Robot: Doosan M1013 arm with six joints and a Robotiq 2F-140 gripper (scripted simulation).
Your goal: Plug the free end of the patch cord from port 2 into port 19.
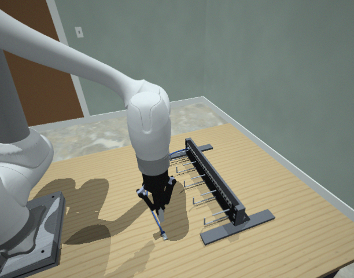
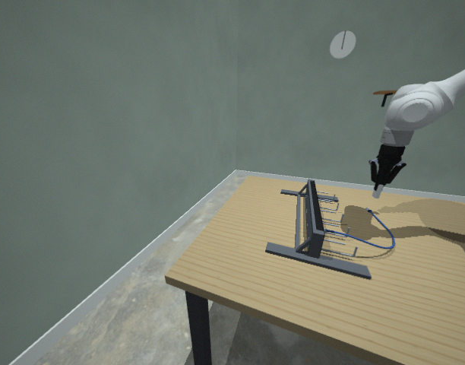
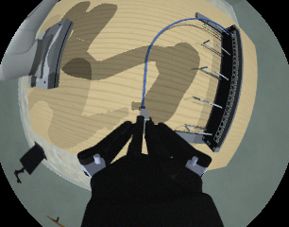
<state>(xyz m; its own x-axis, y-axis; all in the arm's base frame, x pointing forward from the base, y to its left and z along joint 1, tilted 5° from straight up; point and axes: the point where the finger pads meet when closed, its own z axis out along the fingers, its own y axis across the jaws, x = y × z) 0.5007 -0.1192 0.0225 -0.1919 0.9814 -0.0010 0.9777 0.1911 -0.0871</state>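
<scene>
My gripper is now 110 mm above the cord plug and 20 mm to the left of it.
</scene>
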